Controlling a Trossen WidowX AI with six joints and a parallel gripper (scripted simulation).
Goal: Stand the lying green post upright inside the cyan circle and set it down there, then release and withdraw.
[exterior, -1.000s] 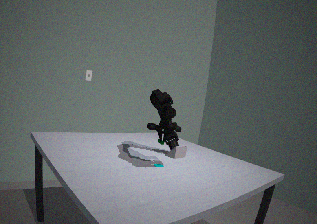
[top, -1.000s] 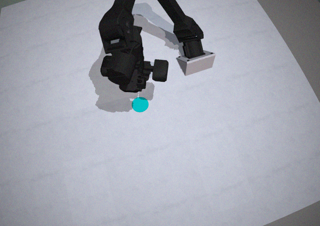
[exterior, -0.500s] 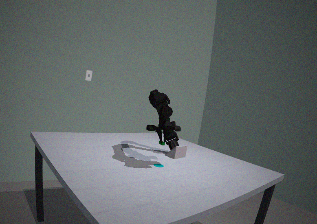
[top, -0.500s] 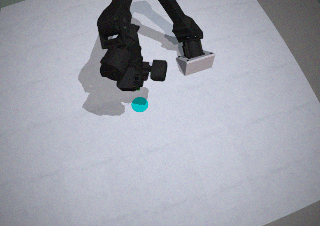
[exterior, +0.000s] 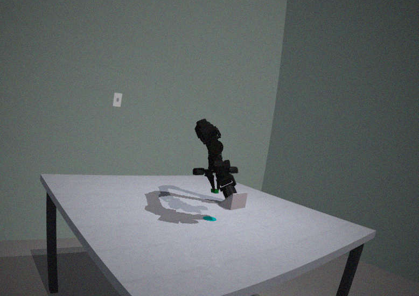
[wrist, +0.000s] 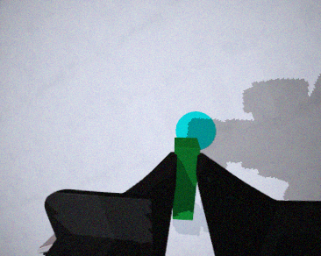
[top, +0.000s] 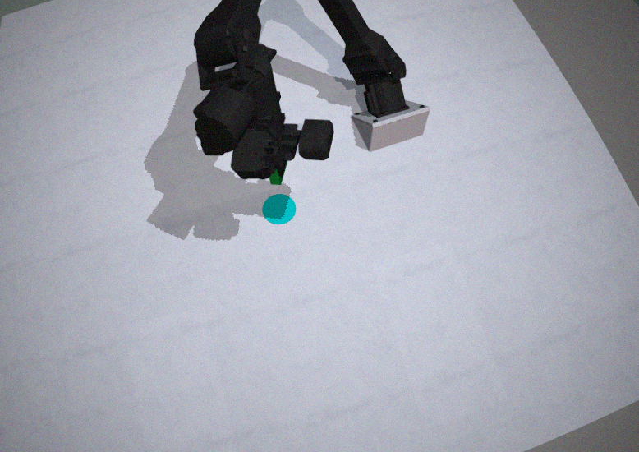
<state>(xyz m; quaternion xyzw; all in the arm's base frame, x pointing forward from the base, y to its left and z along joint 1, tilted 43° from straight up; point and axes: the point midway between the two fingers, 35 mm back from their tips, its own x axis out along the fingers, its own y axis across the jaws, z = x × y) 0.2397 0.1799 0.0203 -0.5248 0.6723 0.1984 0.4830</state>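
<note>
The cyan circle lies 13 cm below my gripper tip and 1 cm to the right of it. Also, from my gripper tip: green post (2 cm to the right, 1 cm below, 1 cm behind).
</note>
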